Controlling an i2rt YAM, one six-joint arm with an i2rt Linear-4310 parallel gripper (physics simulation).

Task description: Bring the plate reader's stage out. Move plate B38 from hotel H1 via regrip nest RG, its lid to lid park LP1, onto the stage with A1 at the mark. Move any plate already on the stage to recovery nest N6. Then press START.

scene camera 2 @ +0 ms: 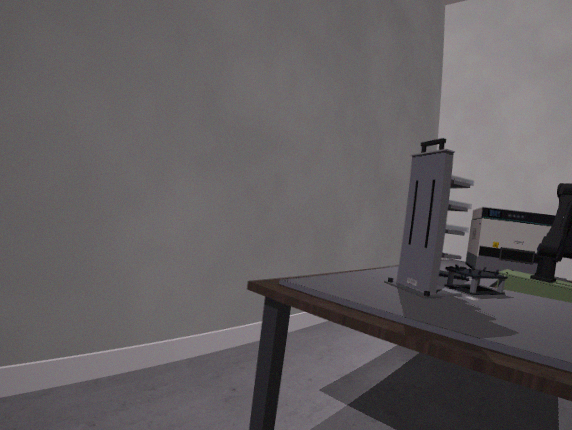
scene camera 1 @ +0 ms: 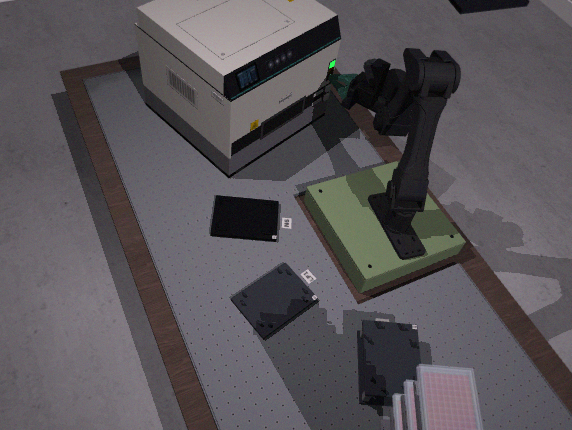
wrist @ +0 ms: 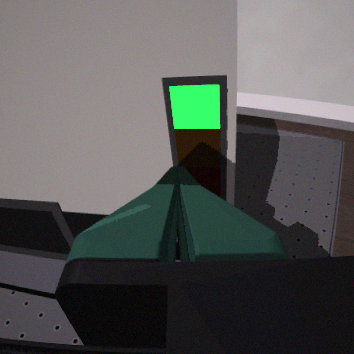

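Where they show: gripper, fingertip midpoint: (scene camera 1: 328, 76) (wrist: 177, 177); arm's base, origin of the base link: (scene camera 2: 543, 279) (scene camera 1: 395, 225).
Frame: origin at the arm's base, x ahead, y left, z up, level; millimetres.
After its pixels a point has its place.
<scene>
The plate reader (scene camera 1: 200, 112) {x 401, y -385, z 110 mm} (scene camera 2: 515, 230) {x 200, y -361, z 183 mm} (wrist: 90, 100) {x 65, y -427, z 156 mm} shows a green status light (scene camera 1: 332, 64) {x 21, y -447, z 151 mm} (wrist: 195, 107) {x 22, y -447, z 152 mm}. Its dark door (scene camera 1: 283, 119) {x 177, y -372, z 50 mm} looks closed; no stage shows outside it. My gripper (scene camera 1: 330, 80) {x 29, y -438, z 118 mm} (wrist: 177, 177) {x 29, y -438, z 118 mm} is shut and empty, green tips just below the light at the front's right end. START is hidden behind it in the wrist view. A flat black piece (scene camera 1: 245, 218) {x 349, y -139, z -36 mm} is at the label reading N6. A dark nest (scene camera 1: 274, 300) {x 348, y 99, z -38 mm} stands by the label reading LP1, bare; another (scene camera 1: 390, 350) {x 160, y 300, z 13 mm} is beside the pink plates (scene camera 1: 450, 400) {x 228, y 478, z 296 mm}. Which is B38 is unreadable.
The grey hotel tower (scene camera 2: 425, 215) {x 251, y 583, z 170 mm} stands near the table's end, with plates on its shelves (scene camera 2: 457, 206) {x 190, y 506, z 209 mm}. The arm's green base block (scene camera 1: 340, 230) {x 144, y -18, z 6 mm} is at the table's right side in scene view 1. A wooden rim (scene camera 1: 125, 215) {x 632, y -240, z -60 mm} edges the perforated table top.
</scene>
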